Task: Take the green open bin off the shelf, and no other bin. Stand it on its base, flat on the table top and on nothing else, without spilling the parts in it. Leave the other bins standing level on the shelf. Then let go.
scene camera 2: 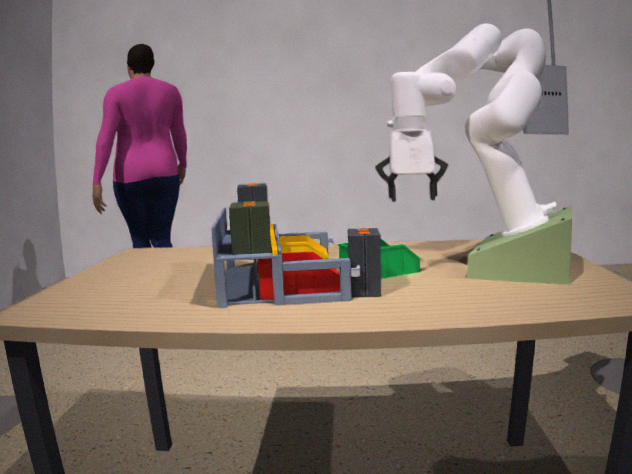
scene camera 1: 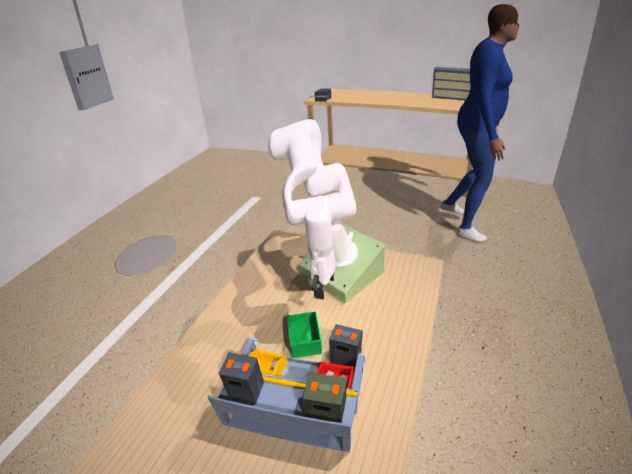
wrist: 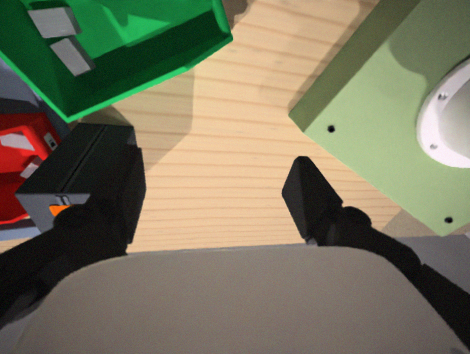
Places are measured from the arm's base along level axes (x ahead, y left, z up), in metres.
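Where they show: gripper, fingertip midpoint: (scene camera 2: 413, 200) (scene camera 1: 324, 289) (wrist: 221, 171); arm's base, link origin: (scene camera 2: 525, 228) (scene camera 1: 342, 254).
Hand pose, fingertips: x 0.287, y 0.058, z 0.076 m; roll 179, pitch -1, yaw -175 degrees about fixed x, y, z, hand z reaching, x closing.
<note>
Each offset is from my fingertips to the centre of the thing. "pt": to the spot under its first point. Level surfaces: height alone.
The green open bin {0.081 m ahead, 0.048 m right, 0.144 m down} (scene camera 1: 305, 334) (scene camera 2: 400, 261) (wrist: 150, 65) stands upright on its base on the table top {0.181 m down} (scene camera 1: 403, 306) (scene camera 2: 153, 311), off the shelf. In the wrist view grey parts {pt 0.142 m ahead, 0.025 m right, 0.163 m down} (wrist: 52, 22) lie inside it. My gripper (scene camera 1: 325, 288) (scene camera 2: 412, 197) (wrist: 221, 171) is open and empty, well above the table and clear of the bin, on the side toward the robot base. The yellow bin {0.297 m ahead, 0.084 m right, 0.138 m down} (scene camera 1: 269, 363) (scene camera 2: 303, 244) and the red bin {0.249 m ahead, 0.140 m left, 0.138 m down} (scene camera 1: 335, 371) (scene camera 2: 306, 275) (wrist: 12, 192) are on the blue-grey shelf (scene camera 1: 285, 426) (scene camera 2: 277, 280). A dark case hides part of the green bin in scene camera 2.
A dark case {0.111 m ahead, 0.123 m left, 0.115 m down} (scene camera 1: 346, 349) (scene camera 2: 364, 265) (wrist: 80, 160) stands on the table beside the green bin. Another dark case {0.392 m ahead, 0.063 m right, 0.019 m down} (scene camera 1: 240, 377) and an olive case {0.342 m ahead, 0.163 m left, 0.031 m down} (scene camera 1: 324, 397) (scene camera 2: 249, 229) stand on top of the shelf. The green robot base (scene camera 1: 357, 265) (scene camera 2: 530, 255) (wrist: 370, 115) is behind the gripper.
</note>
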